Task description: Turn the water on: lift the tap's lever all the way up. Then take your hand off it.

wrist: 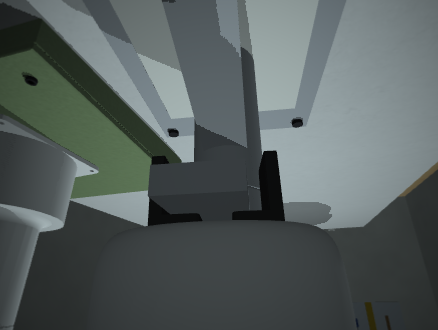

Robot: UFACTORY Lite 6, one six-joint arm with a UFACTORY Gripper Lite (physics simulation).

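Seen in the pictures: hand at its tool point: (216, 189); arm's base at its link origin: (19, 155).
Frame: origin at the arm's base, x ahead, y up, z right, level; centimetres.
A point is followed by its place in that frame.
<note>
The tap (220, 95) @(x 27.8, y 5.4, z -8.7 cm) shows as a long grey bar and column coming from the top middle of the wrist view down behind the fingers. The blocky grey end of its lever (198, 179) @(x 28.8, y 11.6, z -13.4 cm) lies between the two black fingers of my gripper (215, 156) @(x 28.5, y 11.2, z -11.2 cm). The gripper is open: a gap shows between the lever's block and the right finger. The block overlaps the left finger in the view and hides part of it, so I cannot tell whether they touch. No water shows.
A green board (100, 130) @(x 12.4, y -0.1, z -0.9 cm) with a dark screw is at the left, above a pale cylindrical part (37, 175) @(x 6.0, y 4.0, z -1.6 cm). A grey frame (280, 119) @(x 29.1, y -2.8, z 8.3 cm) with dark screws lies on the pale surface behind the tap. A wooden edge (422, 178) @(x 50.3, y -3.5, z 39.7 cm) is at the right, with dark walls below.
</note>
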